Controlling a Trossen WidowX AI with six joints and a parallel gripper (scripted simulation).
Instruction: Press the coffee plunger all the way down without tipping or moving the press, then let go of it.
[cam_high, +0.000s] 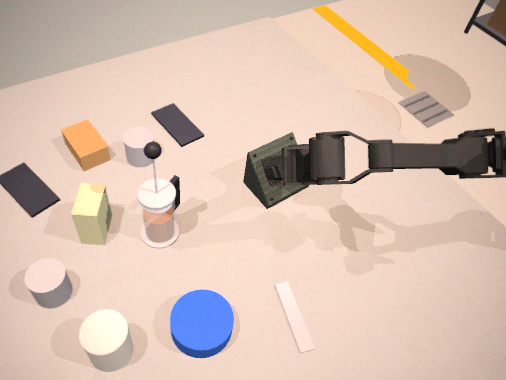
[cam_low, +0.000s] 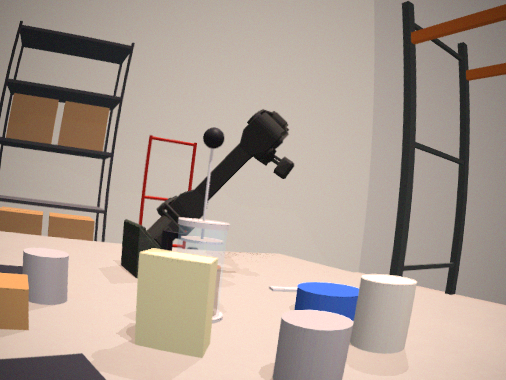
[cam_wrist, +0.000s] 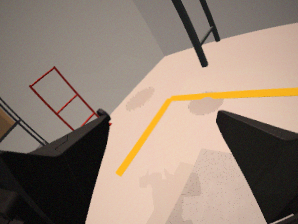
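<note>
My gripper tip is now 590 mm short of the coffee press, 520 mm to the left of it and 200 mm above it. The rest, counted from my gripper tip: orange box (810 mm to the right, 650 mm ahead, 310 mm below); blue disc (640 mm ahead, 310 mm below, 270 mm to the right); pale yellow box (720 mm ahead, 590 mm to the right, 280 mm below).
</note>
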